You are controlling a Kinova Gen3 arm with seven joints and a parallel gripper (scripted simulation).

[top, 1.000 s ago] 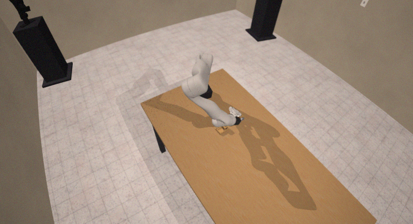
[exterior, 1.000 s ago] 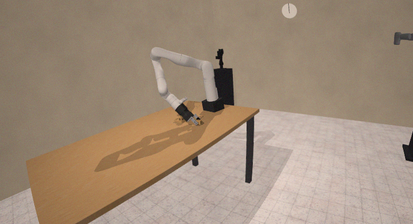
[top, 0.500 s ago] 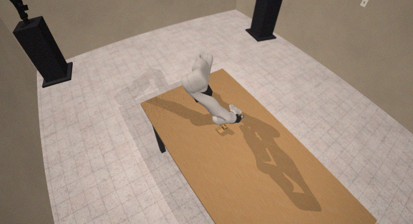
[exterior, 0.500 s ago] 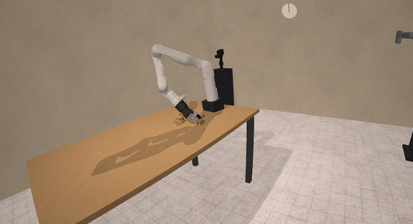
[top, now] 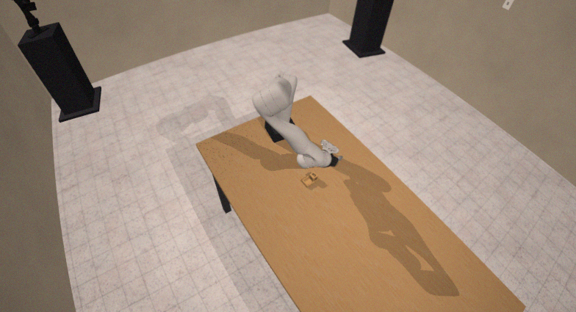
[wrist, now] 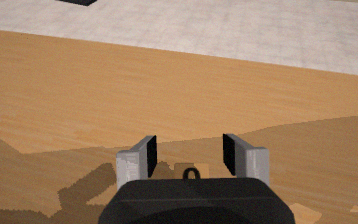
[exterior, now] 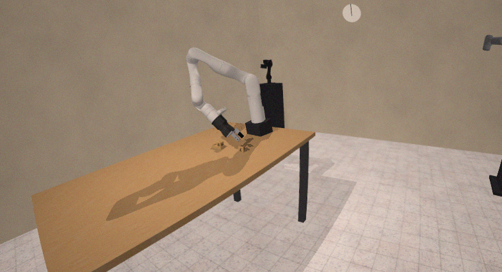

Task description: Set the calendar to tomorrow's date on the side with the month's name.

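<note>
The wooden date cube is 1 cm to the left of my hand and 7 cm below it. Also, from my hand: wooden tray (4 cm ahead, 16 cm to the right, 8 cm below).
</note>
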